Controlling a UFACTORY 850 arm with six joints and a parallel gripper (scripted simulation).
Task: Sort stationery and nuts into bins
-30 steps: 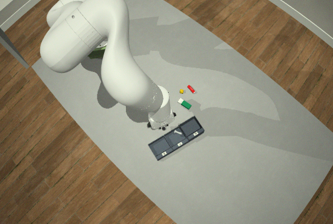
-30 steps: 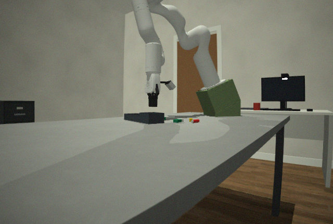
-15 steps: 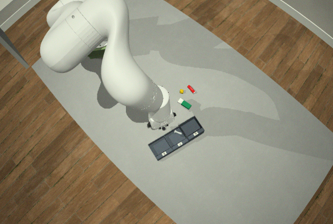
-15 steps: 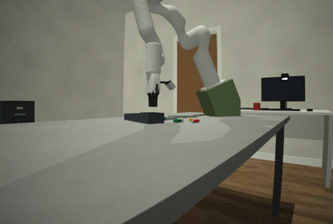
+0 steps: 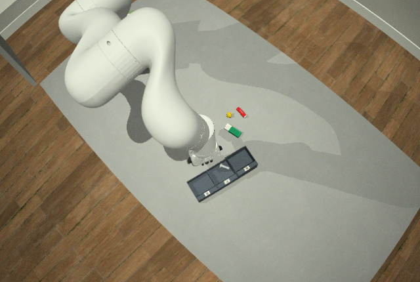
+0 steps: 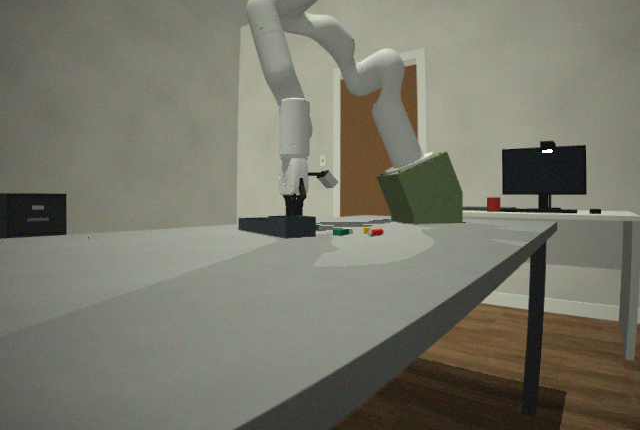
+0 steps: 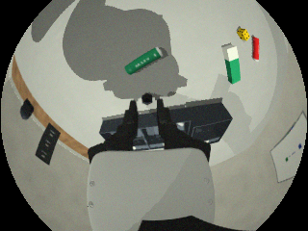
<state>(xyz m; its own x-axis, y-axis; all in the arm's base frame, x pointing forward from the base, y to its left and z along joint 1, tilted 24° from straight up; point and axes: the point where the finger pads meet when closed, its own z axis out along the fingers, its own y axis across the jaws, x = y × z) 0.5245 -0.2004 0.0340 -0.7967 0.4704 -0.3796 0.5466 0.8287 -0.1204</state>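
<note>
Right now my hand is 40 mm above the black nut. Also, from my hand: white bolt: 60 mm ahead, 20 mm to the left, 30 mm below; green cylinder: 50 mm behind, 30 mm to the left, 40 mm below; dark bin row: 80 mm ahead, 10 mm to the right, 20 mm below.
</note>
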